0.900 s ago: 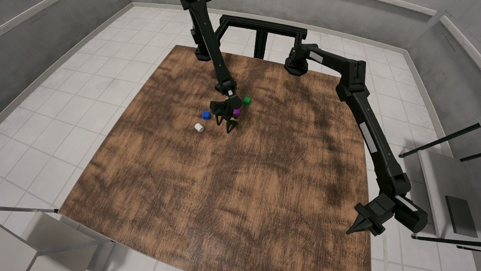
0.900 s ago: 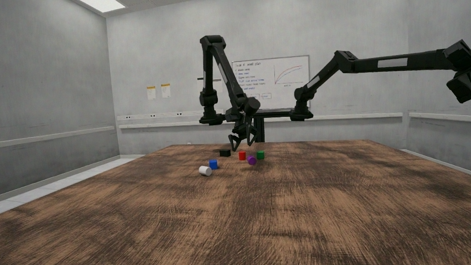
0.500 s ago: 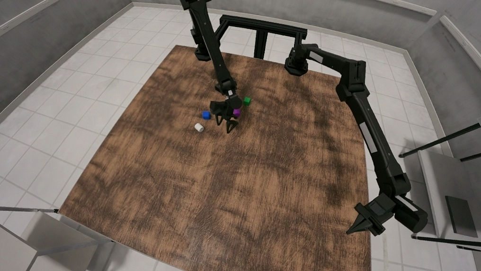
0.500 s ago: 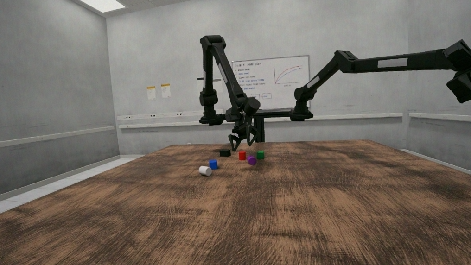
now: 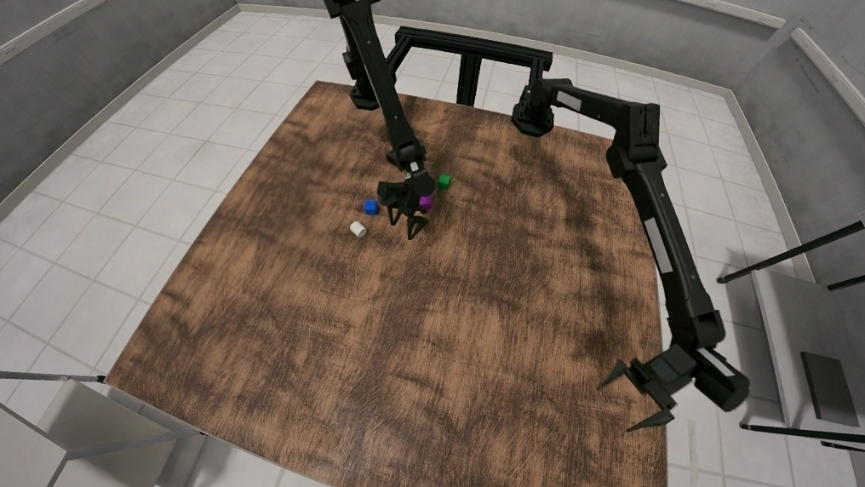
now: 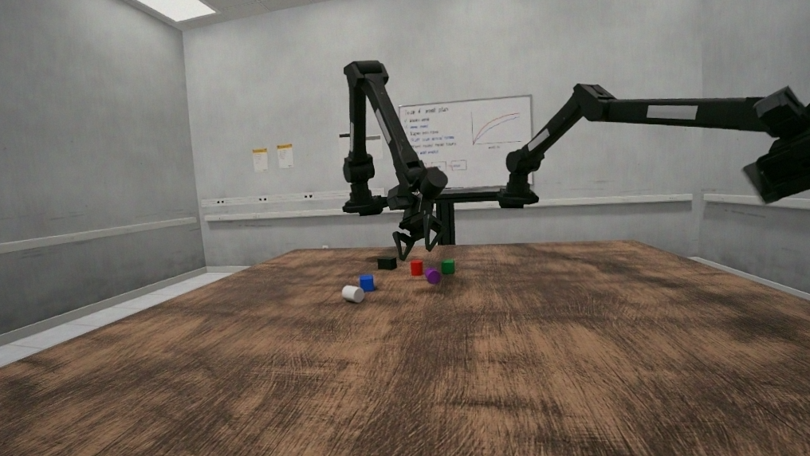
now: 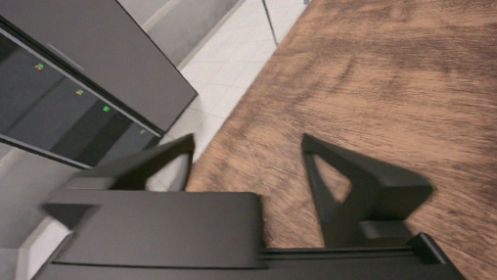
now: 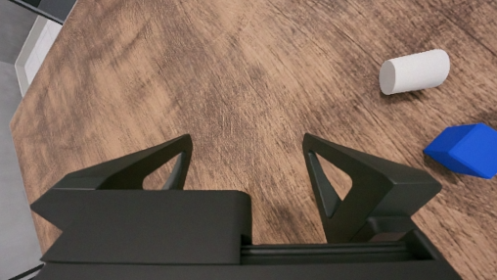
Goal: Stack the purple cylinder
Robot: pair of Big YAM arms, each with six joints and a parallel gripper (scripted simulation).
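Right now my right hand is 200 mm past the purple cylinder, 30 mm to the right of it and 110 mm above it. Also, from my right hand: blue cube 130 mm behind, 160 mm to the right, 110 mm below; white cylinder 30 mm behind, 180 mm to the right, 110 mm below; red cylinder 290 mm behind, 20 mm to the right, 110 mm below.
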